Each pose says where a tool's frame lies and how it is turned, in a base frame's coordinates. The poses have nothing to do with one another.
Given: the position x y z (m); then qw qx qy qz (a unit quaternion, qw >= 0).
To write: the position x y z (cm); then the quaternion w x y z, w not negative. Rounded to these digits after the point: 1 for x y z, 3 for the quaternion.
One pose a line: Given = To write
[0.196, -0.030, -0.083, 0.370, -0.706, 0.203, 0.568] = [19.6, -3.0, -8.3, 0.370, -0.706, 0.203, 0.568]
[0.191, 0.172, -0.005, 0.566, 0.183, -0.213, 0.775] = [19.1, 17.2, -0.5, 0.566, 0.183, -0.213, 0.775]
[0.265, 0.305, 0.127, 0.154, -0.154, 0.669, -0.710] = [26.5, 30.5, 12.7, 0.154, -0.154, 0.669, -0.710]
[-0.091, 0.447, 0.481, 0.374, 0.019, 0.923, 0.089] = [-9.1, 44.7, 48.1, 0.374, 0.019, 0.923, 0.089]
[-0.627, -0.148, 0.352, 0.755, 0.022, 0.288, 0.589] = [-62.7, -14.8, 35.2, 0.755, 0.022, 0.288, 0.589]
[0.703, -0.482, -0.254, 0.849, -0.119, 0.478, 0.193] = [70.3, -48.2, -25.4, 0.849, -0.119, 0.478, 0.193]
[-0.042, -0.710, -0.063, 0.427, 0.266, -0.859, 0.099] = [-4.2, -71.0, -6.3, 0.427, 0.266, -0.859, 0.099]
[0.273, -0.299, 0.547, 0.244, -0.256, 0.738, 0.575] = [27.3, -29.9, 54.7, 0.244, -0.256, 0.738, 0.575]
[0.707, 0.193, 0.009, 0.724, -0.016, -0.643, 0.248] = [70.7, 19.3, 0.9, 0.724, -0.016, -0.643, 0.248]
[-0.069, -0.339, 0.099, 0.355, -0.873, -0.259, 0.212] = [-6.9, -33.9, 9.9, 0.355, -0.873, -0.259, 0.212]
